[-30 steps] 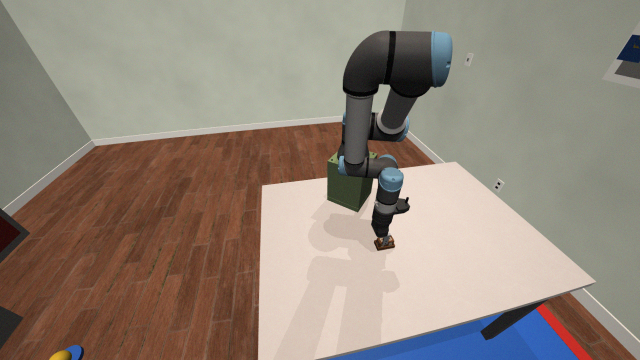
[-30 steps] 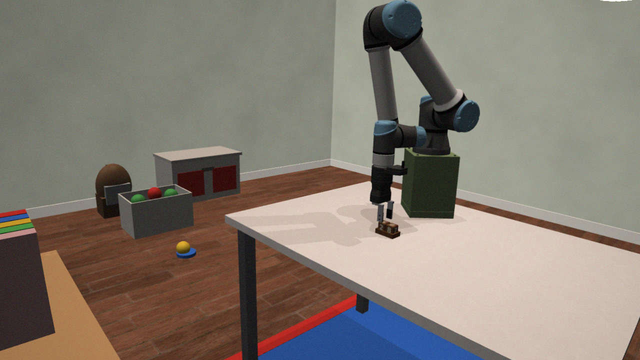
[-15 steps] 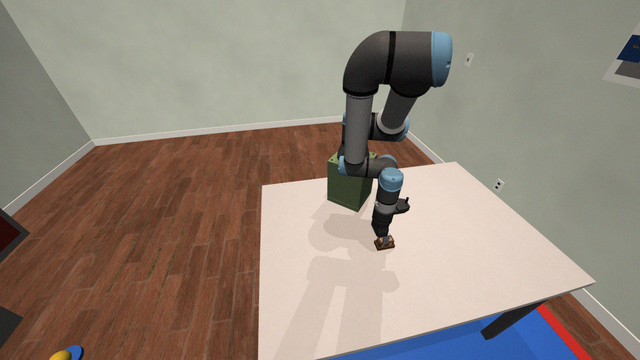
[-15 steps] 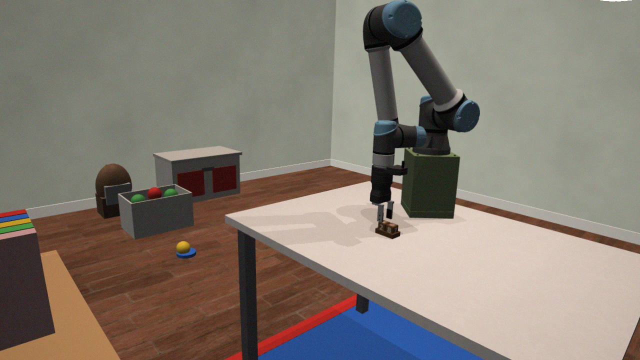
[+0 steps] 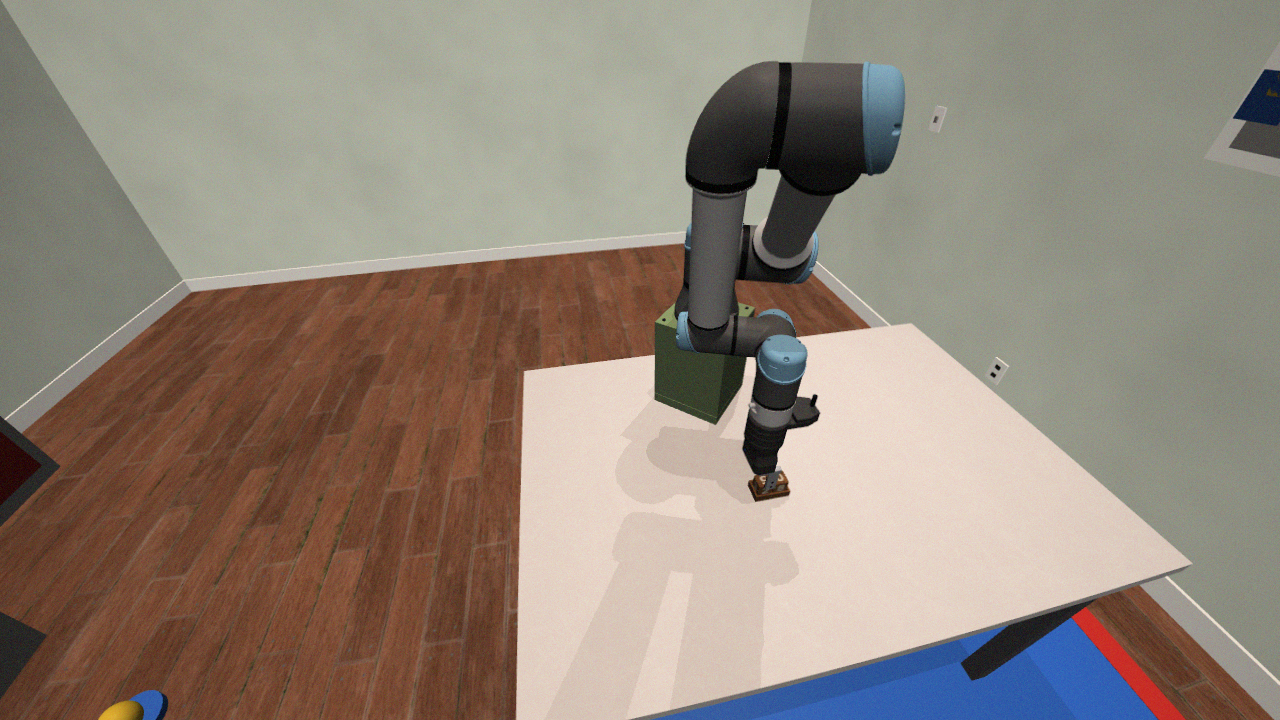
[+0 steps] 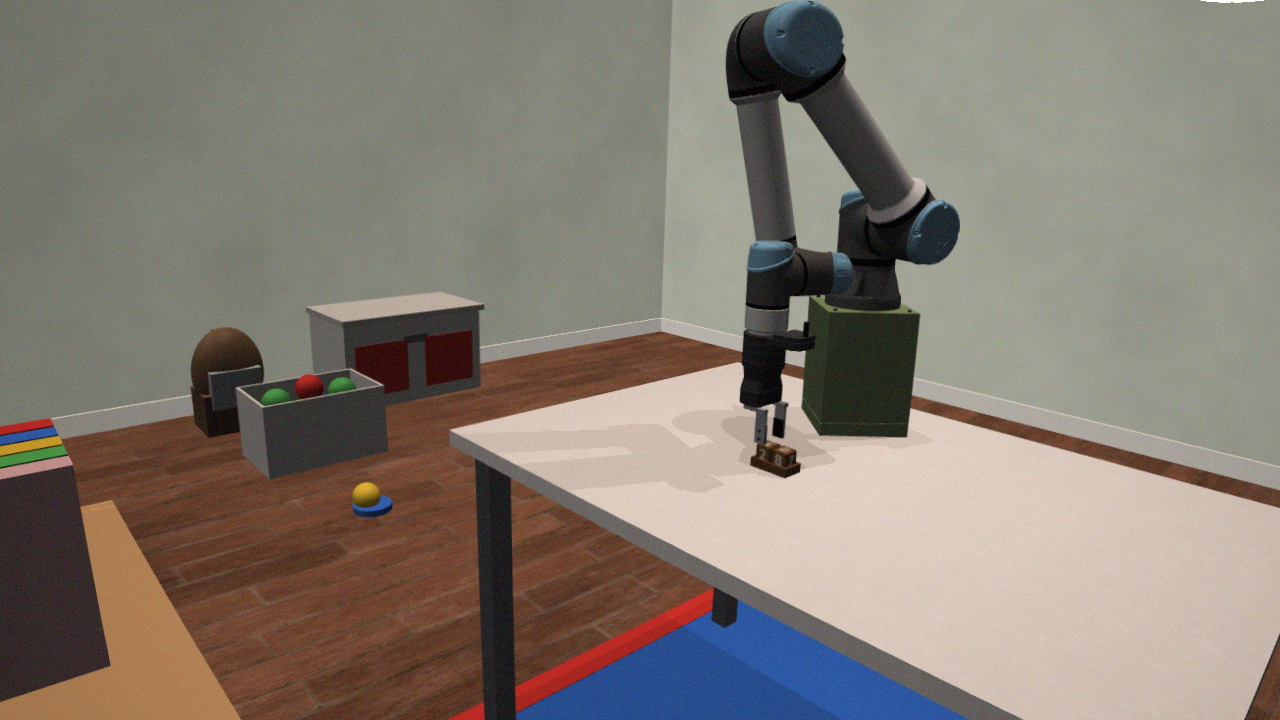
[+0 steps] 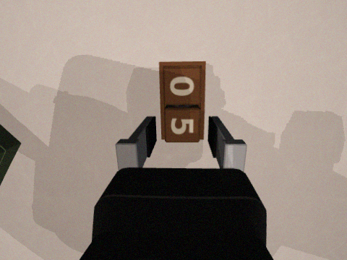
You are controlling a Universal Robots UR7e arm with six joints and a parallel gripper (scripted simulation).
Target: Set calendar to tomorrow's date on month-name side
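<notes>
Right now my hand is 4 cm above the brown cube.
</notes>
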